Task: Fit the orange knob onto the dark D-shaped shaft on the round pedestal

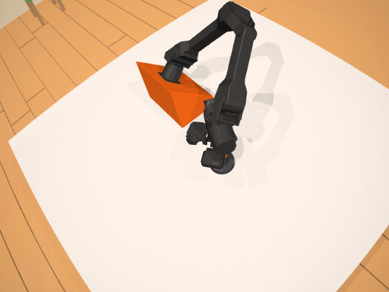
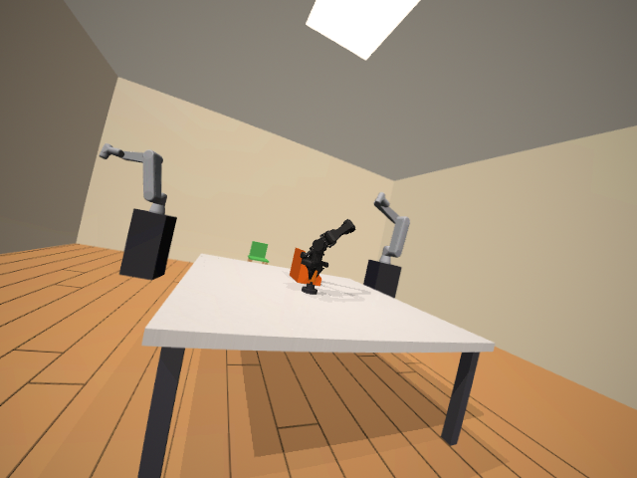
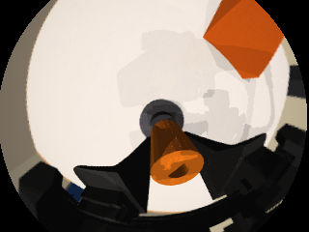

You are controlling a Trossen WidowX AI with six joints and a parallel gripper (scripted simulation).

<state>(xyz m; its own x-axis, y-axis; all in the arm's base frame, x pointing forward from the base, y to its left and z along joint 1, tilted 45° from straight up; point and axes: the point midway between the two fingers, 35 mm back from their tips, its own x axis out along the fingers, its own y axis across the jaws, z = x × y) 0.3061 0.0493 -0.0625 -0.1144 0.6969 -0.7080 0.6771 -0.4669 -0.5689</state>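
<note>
Now: gripper tip 20 mm below the orange knob. The rest, counted from my gripper tip: round pedestal: 40 mm below.
</note>
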